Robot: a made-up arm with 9 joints.
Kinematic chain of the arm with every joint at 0, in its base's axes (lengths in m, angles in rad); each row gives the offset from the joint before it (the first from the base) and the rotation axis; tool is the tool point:
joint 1: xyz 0 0 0.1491 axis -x
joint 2: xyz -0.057 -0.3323 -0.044 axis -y
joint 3: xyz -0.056 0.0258 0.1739 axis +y
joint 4: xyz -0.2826 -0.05 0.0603 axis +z
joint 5: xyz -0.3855 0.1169 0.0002 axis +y
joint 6: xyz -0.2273 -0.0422 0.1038 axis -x
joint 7: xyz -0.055 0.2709 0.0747 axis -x
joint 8: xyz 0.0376 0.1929 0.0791 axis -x
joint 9: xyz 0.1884 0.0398 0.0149 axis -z
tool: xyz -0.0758 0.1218 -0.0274
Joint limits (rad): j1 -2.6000..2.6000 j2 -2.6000..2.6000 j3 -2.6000..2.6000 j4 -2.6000..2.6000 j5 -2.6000..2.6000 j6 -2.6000..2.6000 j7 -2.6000..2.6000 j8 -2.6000..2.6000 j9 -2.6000..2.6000
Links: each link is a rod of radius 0.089 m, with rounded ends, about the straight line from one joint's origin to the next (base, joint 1, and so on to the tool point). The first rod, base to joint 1, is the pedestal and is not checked.
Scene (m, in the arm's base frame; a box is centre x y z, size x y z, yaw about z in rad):
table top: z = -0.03
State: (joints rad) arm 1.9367 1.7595 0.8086 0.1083 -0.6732 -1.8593 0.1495 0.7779 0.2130
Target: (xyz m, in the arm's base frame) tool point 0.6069 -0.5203 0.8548
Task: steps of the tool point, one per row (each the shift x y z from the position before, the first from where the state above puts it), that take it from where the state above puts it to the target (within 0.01 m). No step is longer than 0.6 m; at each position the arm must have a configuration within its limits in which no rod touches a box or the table.
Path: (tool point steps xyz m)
1: 0.4099 -0.3447 0.1261
2: 0.5708 -0.0802 0.1022
3: 0.5470 0.1635 -0.0488
4: 0.3756 0.2755 -0.2305

